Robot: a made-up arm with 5 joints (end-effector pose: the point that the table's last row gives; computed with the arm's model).
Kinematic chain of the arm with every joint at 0, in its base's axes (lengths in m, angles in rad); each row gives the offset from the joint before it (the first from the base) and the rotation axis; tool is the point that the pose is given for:
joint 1: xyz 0 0 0.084 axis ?
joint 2: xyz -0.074 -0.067 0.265 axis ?
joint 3: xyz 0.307 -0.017 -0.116 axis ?
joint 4: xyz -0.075 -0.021 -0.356 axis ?
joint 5: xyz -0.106 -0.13 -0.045 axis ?
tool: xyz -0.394 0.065 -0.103
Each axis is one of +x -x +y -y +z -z.
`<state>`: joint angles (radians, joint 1 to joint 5).
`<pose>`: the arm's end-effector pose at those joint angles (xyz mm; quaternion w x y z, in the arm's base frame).
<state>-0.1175 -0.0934 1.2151 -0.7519 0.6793</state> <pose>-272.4 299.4 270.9 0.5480 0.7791 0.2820 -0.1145</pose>
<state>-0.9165 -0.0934 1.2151 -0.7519 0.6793</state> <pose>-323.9 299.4 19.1 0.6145 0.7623 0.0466 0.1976</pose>
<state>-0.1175 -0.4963 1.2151 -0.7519 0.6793</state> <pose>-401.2 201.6 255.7 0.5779 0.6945 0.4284 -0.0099</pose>
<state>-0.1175 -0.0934 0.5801 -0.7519 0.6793</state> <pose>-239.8 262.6 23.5 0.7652 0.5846 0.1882 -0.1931</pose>
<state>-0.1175 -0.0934 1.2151 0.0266 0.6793</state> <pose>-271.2 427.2 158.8 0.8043 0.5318 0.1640 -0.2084</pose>
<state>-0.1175 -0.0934 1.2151 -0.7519 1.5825</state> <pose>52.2 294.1 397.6 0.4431 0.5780 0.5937 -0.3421</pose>
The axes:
joint 1: +y
joint 2: -z
joint 3: +x
joint 4: -x
joint 5: -z

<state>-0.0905 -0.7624 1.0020 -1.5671 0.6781</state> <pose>-333.5 -11.3 209.2 0.3104 0.7198 0.6193 0.0445</pose>
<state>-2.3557 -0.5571 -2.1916 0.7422 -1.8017</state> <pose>-411.2 176.9 -391.6 0.5507 -0.3980 0.1855 -0.7099</pose>
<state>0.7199 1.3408 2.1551 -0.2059 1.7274</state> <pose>548.7 -262.2 411.9 0.0495 -0.7155 -0.1712 0.6755</pose>
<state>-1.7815 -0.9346 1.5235 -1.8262 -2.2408</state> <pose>-240.9 651.2 -487.1 0.4688 -0.5775 0.3814 -0.5489</pose>
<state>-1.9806 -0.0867 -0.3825 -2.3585 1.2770</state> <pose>-123.3 -198.2 43.3 0.6899 0.6135 -0.0925 0.3728</pose>
